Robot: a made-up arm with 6 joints.
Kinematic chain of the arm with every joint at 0, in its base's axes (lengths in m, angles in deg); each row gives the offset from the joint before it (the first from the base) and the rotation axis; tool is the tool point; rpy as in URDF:
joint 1: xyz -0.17 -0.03 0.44 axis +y
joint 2: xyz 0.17 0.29 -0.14 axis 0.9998 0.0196 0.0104
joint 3: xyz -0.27 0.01 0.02 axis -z
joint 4: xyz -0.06 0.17 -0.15 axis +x
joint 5: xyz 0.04 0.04 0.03 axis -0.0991 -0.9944 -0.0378
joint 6: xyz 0.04 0.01 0 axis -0.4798 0.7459 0.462
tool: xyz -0.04 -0.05 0.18 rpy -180 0 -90
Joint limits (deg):
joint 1: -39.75..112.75
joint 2: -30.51..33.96
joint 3: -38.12..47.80
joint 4: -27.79..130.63
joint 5: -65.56..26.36
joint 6: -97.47..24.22
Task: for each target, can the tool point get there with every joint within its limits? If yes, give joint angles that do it. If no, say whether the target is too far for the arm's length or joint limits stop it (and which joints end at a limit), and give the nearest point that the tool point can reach.
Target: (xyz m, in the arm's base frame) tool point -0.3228 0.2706 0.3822
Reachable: yes | joints 45.84 -15.25 19.28 49.68 -17.97 -1.10
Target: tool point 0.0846 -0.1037 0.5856
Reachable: no: joint limits stop it (at a limit: joint 1, joint 2, joint 3, joint 6) | nearest point 0.0432 0.1553 0.3348 | short by 0.363 m
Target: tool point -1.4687 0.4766 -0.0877
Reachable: no: too far | nearest point -0.6325 0.3306 0.2521 | short by 0.914 m
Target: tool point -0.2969 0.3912 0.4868
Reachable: yes | joints 58.34 9.96 -17.42 3.14 -56.91 -34.87
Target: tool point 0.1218 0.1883 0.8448
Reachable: no: joint limits stop it (at a limit: joint 1, joint 2, joint 3, joint 5) | nearest point -0.0548 0.3369 0.7355 | short by 0.255 m
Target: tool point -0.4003 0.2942 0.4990
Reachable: yes | joints 63.78 7.41 12.36 55.61 -10.34 -24.49
